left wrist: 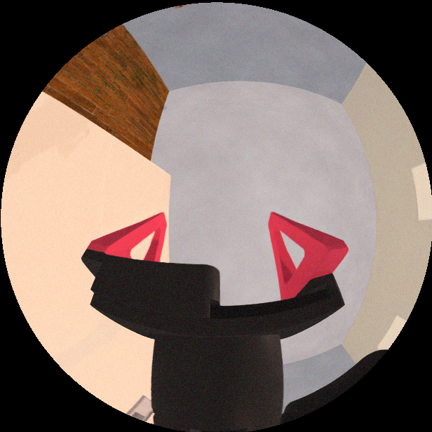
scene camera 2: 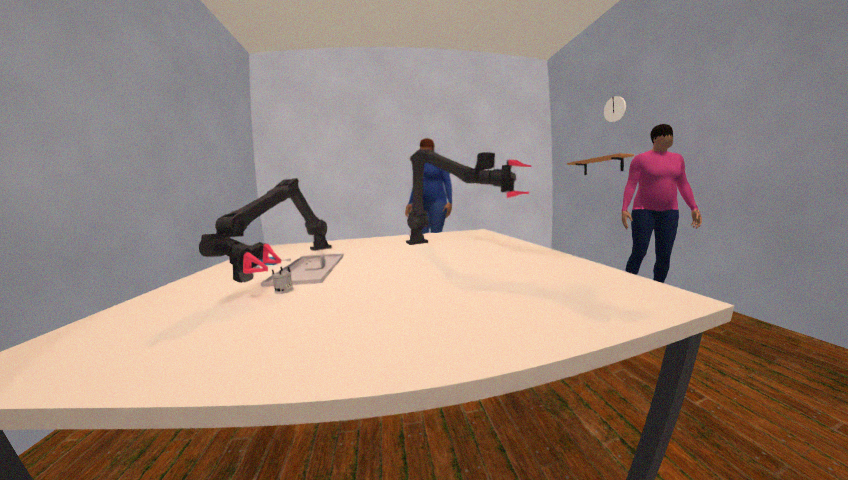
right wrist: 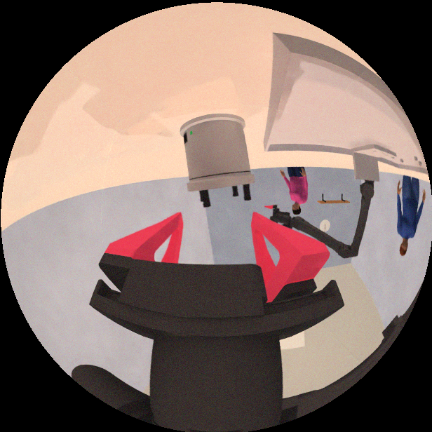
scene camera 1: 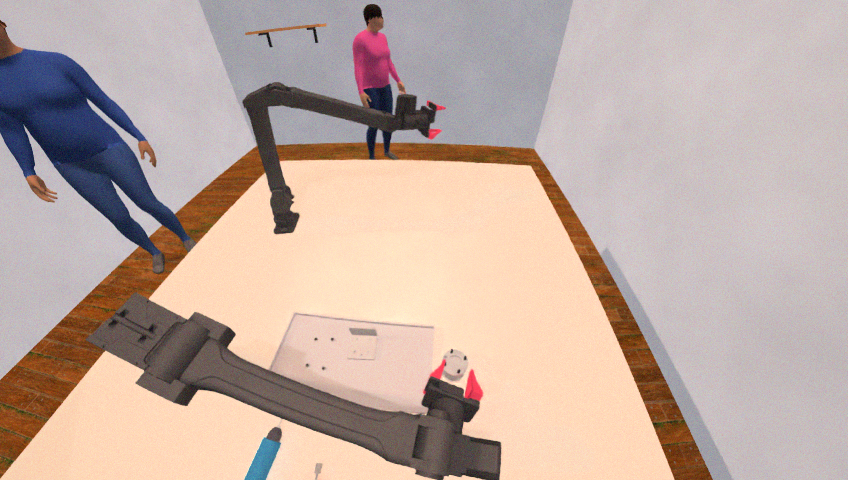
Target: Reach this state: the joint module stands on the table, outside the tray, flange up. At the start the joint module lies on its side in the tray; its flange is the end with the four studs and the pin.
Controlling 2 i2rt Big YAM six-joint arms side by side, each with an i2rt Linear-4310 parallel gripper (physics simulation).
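Places are measured from the left arm's base along level axes (x left, y ahead, z down), in metres.
Pixels of known places: left gripper, fingertip midpoint: (scene camera 2: 529, 179) (scene camera 1: 443, 119); right gripper, fingertip midpoint: (scene camera 2: 274, 265) (scene camera 1: 457, 365); left arm's base, origin of the base link: (scene camera 2: 417, 242) (scene camera 1: 287, 224); right arm's base, origin of the base link: (scene camera 2: 321, 248).
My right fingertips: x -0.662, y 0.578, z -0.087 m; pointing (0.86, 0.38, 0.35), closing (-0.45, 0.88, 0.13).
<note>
Ahead of a thing's pixels: the offset from my right fingertips to its middle. "spot": to the spot under its first point. Level surfaces: height alone.
The joint module @(dx +0.017, dy +0.001, dz +0.050 m) (scene camera 1: 455, 365) (scene camera 2: 283, 281) (right wrist: 217, 152), a pale grey cylinder, stands upright on the table @(dz +0.087 m) (scene camera 1: 416, 249) (scene camera 2: 416, 333), outside the tray @(dx +0.074, dy -0.255, dz +0.079 m) (scene camera 1: 410, 356) (scene camera 2: 312, 275) (right wrist: 310, 115) and close to its edge. Its flange with dark studs faces up; in the inverted right wrist view the studs point down the picture. My right gripper (scene camera 1: 457, 367) (scene camera 2: 273, 265) (right wrist: 216, 218) is partly open and empty, its red fingertips near the stud end, with a gap to the module in the right wrist view. My left gripper (scene camera 1: 443, 120) (scene camera 2: 529, 179) (left wrist: 217, 217) is wide open and empty, high above the table.
The tray holds a pale block @(dx +0.102, dy -0.225, dz +0.055 m) (scene camera 1: 361, 346) and several dark pegs. A blue-handled tool @(dx -0.144, dy -0.436, dz +0.067 m) (scene camera 1: 263, 456) and a small grey piece @(spot: dx -0.161, dy -0.313, dz +0.064 m) (scene camera 1: 318, 468) lie near the bottom of scene camera 1. Two people stand beyond the table edges.
</note>
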